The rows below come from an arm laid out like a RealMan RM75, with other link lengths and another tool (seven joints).
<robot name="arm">
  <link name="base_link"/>
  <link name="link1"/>
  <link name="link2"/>
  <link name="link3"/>
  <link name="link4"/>
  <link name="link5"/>
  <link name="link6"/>
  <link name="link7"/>
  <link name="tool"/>
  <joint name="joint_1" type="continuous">
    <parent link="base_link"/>
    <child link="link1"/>
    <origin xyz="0 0 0.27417"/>
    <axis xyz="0 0 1"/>
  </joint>
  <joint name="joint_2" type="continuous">
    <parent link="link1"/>
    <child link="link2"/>
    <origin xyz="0 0 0"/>
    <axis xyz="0 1 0"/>
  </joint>
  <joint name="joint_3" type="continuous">
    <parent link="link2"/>
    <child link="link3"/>
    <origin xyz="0 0 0.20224"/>
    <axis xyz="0 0 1"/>
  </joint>
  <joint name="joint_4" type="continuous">
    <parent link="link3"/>
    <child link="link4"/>
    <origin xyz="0 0 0"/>
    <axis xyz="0 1 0"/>
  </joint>
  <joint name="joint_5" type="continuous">
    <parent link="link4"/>
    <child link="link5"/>
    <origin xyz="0 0 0.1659"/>
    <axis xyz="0 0 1"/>
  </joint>
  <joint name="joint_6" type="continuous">
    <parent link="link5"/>
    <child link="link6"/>
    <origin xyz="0 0 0"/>
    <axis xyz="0 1 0"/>
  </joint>
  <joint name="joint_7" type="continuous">
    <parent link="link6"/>
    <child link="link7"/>
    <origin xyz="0 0 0.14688"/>
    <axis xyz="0 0 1"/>
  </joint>
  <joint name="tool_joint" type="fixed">
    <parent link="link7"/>
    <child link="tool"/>
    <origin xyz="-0.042 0.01 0.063" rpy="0 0.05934 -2.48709"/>
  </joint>
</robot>
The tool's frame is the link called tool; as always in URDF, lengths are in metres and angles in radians. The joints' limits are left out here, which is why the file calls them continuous.
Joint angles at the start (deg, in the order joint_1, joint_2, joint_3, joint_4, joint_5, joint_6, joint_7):
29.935, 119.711, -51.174, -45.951, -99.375, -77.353, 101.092
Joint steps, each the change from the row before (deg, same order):
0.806, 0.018, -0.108, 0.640, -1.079, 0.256, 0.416
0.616, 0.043, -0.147, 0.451, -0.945, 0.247, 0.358
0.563, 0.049, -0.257, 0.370, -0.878, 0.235, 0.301
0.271, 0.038, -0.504, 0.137, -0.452, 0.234, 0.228
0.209, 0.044, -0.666, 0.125, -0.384, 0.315, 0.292
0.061, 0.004, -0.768, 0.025, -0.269, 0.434, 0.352
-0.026, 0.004, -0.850, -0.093, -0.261, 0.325, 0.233
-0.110, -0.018, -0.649, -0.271, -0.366, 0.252, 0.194
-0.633, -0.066, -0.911, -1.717, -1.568, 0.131, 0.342
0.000, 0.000, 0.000, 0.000, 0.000, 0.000, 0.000
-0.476, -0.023, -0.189, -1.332, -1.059, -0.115, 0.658
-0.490, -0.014, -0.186, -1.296, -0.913, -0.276, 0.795
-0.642, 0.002, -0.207, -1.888, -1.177, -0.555, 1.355
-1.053, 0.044, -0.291, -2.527, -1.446, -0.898, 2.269
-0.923, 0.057, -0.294, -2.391, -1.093, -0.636, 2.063
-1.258, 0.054, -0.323, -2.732, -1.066, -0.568, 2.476
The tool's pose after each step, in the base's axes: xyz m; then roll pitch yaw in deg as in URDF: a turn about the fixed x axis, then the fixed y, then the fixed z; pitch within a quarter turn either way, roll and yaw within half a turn. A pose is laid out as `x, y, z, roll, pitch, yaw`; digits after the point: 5 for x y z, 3 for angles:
0.10221, 0.35290, 0.04382, -157.087, -36.885, 93.503
0.10187, 0.35323, 0.03952, -157.821, -36.049, 93.866
0.10135, 0.35323, 0.03519, -158.597, -35.226, 94.362
0.10087, 0.35277, 0.03179, -159.200, -34.602, 94.812
0.10059, 0.35216, 0.02807, -159.808, -33.932, 95.195
0.10103, 0.35175, 0.02486, -160.452, -33.392, 95.456
0.10140, 0.35070, 0.02161, -161.185, -32.829, 95.957
0.10225, 0.34986, 0.01938, -162.006, -32.450, 96.516
0.10548, 0.34778, 0.01740, -164.656, -32.029, 98.628
0.10548, 0.34778, 0.01740, -164.656, -32.029, 98.628
0.10772, 0.34714, 0.01794, -165.978, -31.890, 99.384
0.10955, 0.34616, 0.01861, -166.974, -31.646, 99.864
0.11125, 0.34477, 0.01997, -168.055, -31.252, 100.271
0.11423, 0.34231, 0.02178, -169.052, -30.569, 99.997
0.11612, 0.34088, 0.02415, -169.893, -30.256, 99.714
0.11931, 0.33954, 0.02756, -170.718, -30.149, 98.918

